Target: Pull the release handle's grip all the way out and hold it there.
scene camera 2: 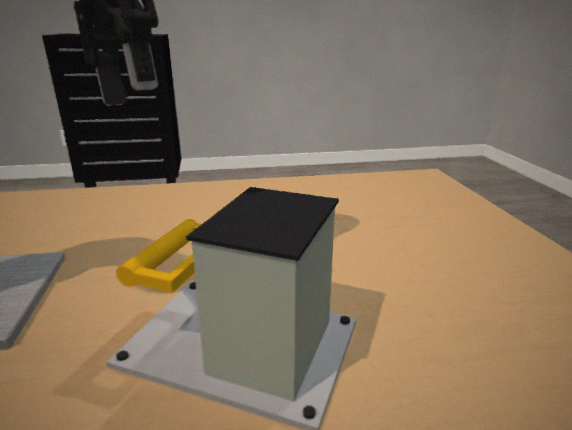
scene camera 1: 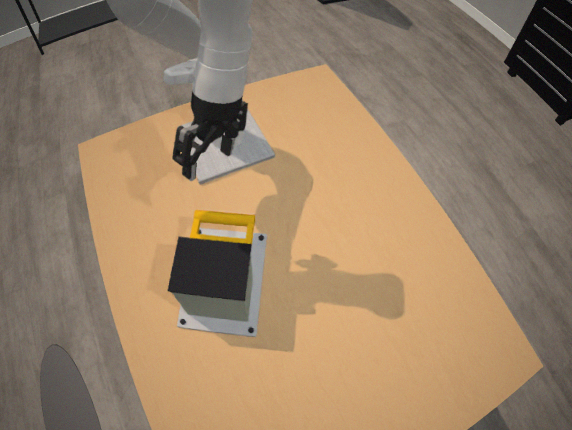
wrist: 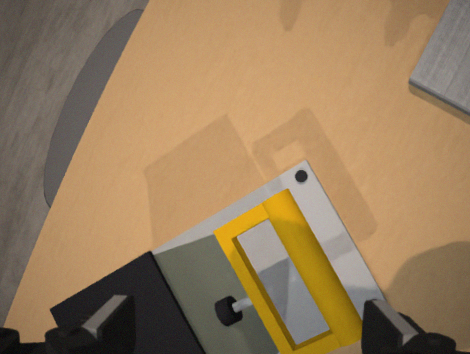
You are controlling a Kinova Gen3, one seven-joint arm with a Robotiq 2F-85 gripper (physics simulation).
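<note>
The yellow release handle's grip [scene camera 1: 225,217] [scene camera 2: 162,245] [wrist: 315,265] is the thick bar of a frame that stands out from one side of a grey-green box [scene camera 2: 245,310] [wrist: 185,265] with a black top [scene camera 1: 212,267]. In the wrist view a short light rod [wrist: 242,304] joins the frame to a black collar [wrist: 227,310] on the box. The box stands on a light grey plate [scene camera 1: 258,285] [wrist: 327,215]. My gripper [scene camera 1: 207,162] [scene camera 2: 129,94] [wrist: 248,324] is open and empty, well above the table on the handle's side of the box, apart from the grip.
The arm's flat grey base [scene camera 1: 245,150] [scene camera 2: 25,295] [wrist: 450,65] lies on the tan table [scene camera 1: 380,210] [scene camera 2: 450,280] [wrist: 175,65] on the handle's side of the box. Dark bolts stand at the plate's corners. A black drawer cabinet [scene camera 1: 550,55] [scene camera 2: 120,130] stands beyond the table.
</note>
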